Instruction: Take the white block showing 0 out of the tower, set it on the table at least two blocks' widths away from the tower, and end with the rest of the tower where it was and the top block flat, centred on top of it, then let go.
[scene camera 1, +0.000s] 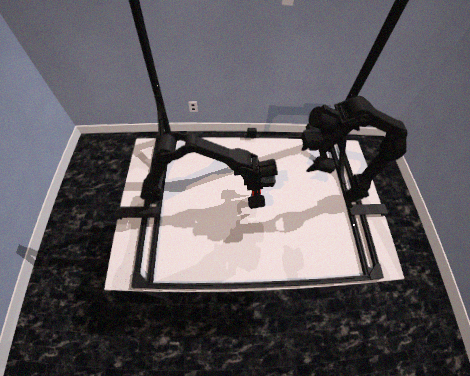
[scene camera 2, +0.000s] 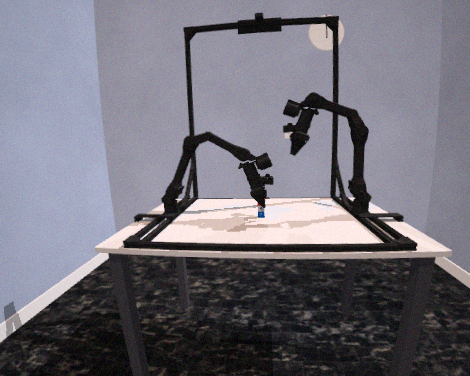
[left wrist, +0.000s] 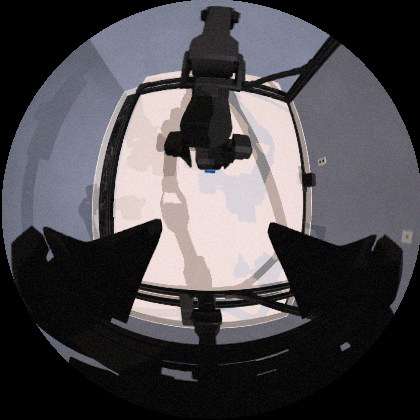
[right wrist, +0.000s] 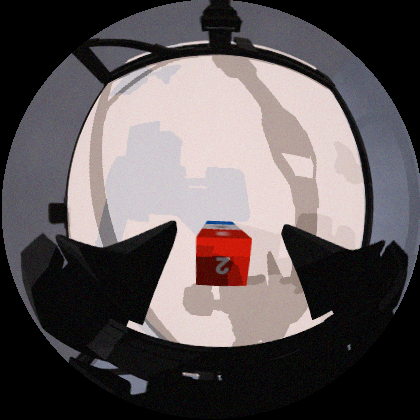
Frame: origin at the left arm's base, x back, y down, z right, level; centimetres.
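Seen in the pictures: left gripper, between the fingertips: (scene camera 1: 304, 160) (scene camera 2: 292, 154) (left wrist: 216, 226); right gripper, between the fingertips: (scene camera 1: 260, 194) (scene camera 2: 264, 204) (right wrist: 231, 228); left arm's base, origin of its link: (scene camera 1: 352, 195) (scene camera 2: 360, 211) (left wrist: 206, 300) (right wrist: 219, 45); right arm's base, origin of its link: (scene camera 1: 153, 197) (scene camera 2: 171, 212) (right wrist: 208, 371).
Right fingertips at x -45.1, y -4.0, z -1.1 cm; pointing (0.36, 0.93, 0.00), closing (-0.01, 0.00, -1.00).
Pixels of each thing's top centre, then the offset from my right fingertips to it. "spot": a spot on its surface instead. Level surfaces: height alone.
- white block, centre of its top: (right wrist: 220, 247) (scene camera 2: 261, 204) dx -1.7, dy +0.1, dz +0.8 cm
- blue bottom block, centre of its top: (right wrist: 219, 238) (left wrist: 209, 164) (scene camera 2: 261, 210) dx -1.7, dy +3.0, dz +0.8 cm
- white table, height of its surface: dy +5.9 cm
- dark frame, a spot on its surface: (scene camera 2: 270, 246) spot: dx +1.6, dy +4.0, dz -36.8 cm
The tower stands upright near the table's middle. Its red top block (scene camera 1: 256, 192) (right wrist: 224, 261) shows a 2 and lies flat. The white block (scene camera 2: 260, 209) (right wrist: 221, 227) is in the middle, its number too small to read, above the blue bottom block (scene camera 2: 261, 215) (left wrist: 210, 171) (right wrist: 220, 222). My right gripper (scene camera 1: 256, 201) (scene camera 2: 262, 205) (right wrist: 231, 228) is open and empty at the tower's top. In the right wrist view the red block appears between its fingertips with gaps on both sides. The right gripper partly hides the tower in both scene views. My left gripper (scene camera 1: 306, 159) (scene camera 2: 294, 152) (left wrist: 216, 226) is open and empty, high above the table.
The white table (scene camera 1: 200, 265) (scene camera 2: 310, 235) bears a dark frame (scene camera 1: 250, 285) (scene camera 2: 270, 246) around the work area. Dark uprights and a crossbar stand over its back. Both arms' shadows fall across the table top.
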